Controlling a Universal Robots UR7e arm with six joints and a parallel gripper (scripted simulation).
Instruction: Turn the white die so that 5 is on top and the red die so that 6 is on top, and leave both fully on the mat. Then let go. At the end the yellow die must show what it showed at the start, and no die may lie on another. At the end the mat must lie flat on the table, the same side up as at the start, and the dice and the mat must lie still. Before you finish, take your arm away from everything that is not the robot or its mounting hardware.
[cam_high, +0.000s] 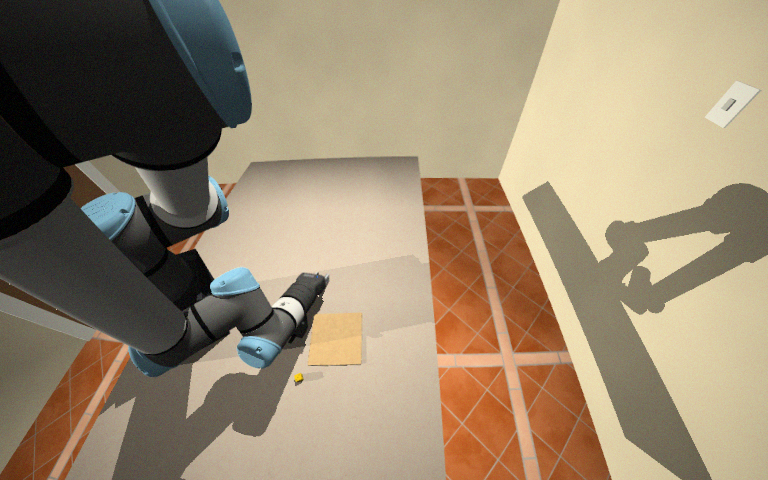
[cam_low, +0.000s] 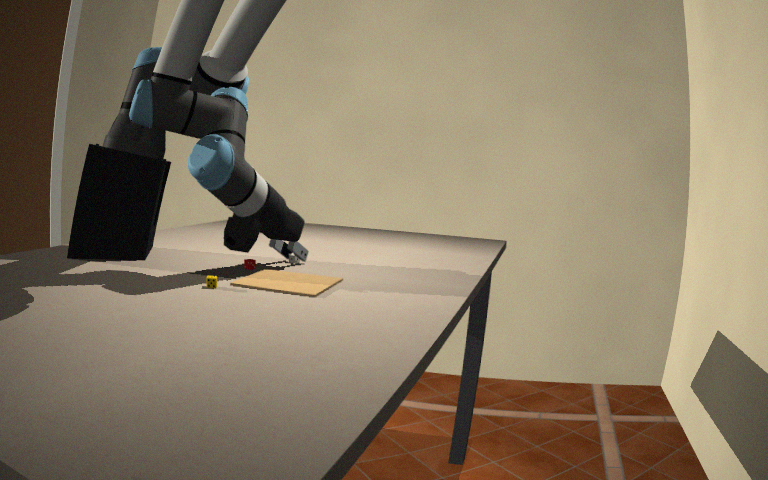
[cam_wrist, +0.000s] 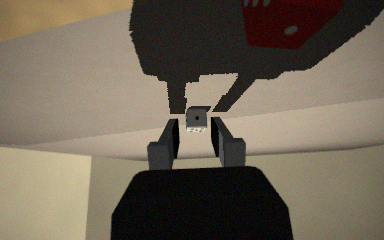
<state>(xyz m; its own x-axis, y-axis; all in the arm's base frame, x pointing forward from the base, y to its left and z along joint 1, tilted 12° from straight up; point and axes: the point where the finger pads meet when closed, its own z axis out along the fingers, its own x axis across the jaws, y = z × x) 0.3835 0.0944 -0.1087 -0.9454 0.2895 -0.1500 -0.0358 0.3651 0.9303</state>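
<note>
Right now the white die is 1 cm to the left of my hand and 1 cm below it. The rest, counted from my hand: yellow die: 28 cm to the right, 5 cm behind, 1 cm below; red die: 10 cm to the right, 5 cm behind, 1 cm below; tan mat: 18 cm to the right, 5 cm ahead, 2 cm below.
</note>
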